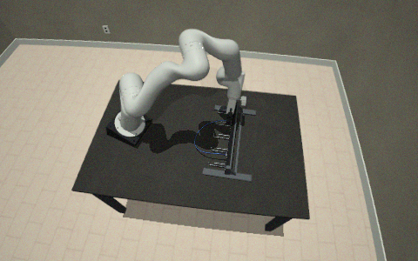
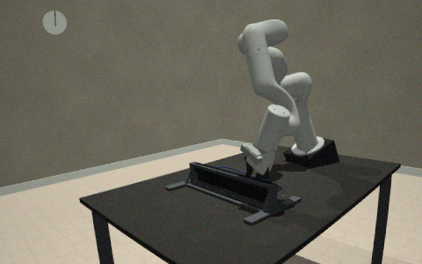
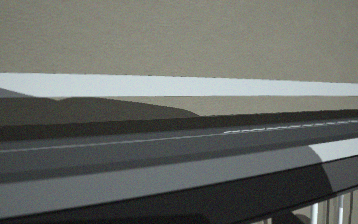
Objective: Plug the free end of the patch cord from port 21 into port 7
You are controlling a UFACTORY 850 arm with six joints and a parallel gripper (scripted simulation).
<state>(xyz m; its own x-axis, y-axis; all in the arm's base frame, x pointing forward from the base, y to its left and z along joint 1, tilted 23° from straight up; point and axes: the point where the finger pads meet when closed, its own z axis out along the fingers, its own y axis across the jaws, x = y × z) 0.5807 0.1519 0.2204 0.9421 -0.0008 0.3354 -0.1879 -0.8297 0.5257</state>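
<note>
The plug lies 20 mm ahead of my hand, 10 mm to the right of it and 10 mm below it.
</note>
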